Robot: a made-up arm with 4 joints. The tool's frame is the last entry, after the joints.
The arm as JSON. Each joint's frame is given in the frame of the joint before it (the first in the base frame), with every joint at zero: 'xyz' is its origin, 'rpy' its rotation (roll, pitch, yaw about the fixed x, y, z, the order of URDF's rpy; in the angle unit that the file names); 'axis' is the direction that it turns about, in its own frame. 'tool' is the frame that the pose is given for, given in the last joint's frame.
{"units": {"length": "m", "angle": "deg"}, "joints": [
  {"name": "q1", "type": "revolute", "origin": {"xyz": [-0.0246, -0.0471, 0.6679], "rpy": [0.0, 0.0, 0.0]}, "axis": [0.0, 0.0, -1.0]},
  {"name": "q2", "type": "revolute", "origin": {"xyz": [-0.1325, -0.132, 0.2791], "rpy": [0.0, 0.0, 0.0]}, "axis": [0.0, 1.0, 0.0]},
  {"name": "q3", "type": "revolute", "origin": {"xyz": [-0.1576, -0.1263, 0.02], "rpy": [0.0, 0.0, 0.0]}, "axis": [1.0, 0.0, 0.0]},
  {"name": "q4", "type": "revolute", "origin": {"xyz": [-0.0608, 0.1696, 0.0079], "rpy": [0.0, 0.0, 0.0]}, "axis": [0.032, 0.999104, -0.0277]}
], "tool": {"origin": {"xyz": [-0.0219, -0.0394, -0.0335], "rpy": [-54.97, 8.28, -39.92]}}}
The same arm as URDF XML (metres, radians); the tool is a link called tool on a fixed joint. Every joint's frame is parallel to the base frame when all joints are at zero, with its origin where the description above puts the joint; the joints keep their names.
<robot name="arm">
<joint name="q1" type="continuous"><parent link="base_link"/><child link="link1"/><origin xyz="-0.0246 -0.0471 0.6679"/><axis xyz="0 0 -1"/></joint>
<joint name="q2" type="continuous"><parent link="link1"/><child link="link2"/><origin xyz="-0.1325 -0.132 0.2791"/><axis xyz="0 1 0"/></joint>
<joint name="q3" type="continuous"><parent link="link2"/><child link="link3"/><origin xyz="-0.1576 -0.1263 0.02"/><axis xyz="1 0 0"/></joint>
<joint name="q4" type="continuous"><parent link="link3"/><child link="link4"/><origin xyz="-0.0608 0.1696 0.0079"/><axis xyz="0.032 0.999104 -0.0277"/></joint>
<joint name="tool_joint" type="fixed"><parent link="link4"/><child link="tool"/><origin xyz="-0.0219 -0.0394 -0.0335" rpy="-0.9594 0.1445 -0.6967"/></joint>
<link name="base_link"/>
<link name="link1"/>
<link name="link2"/>
<link name="link3"/>
<link name="link4"/>
<link name="tool"/>
</robot>

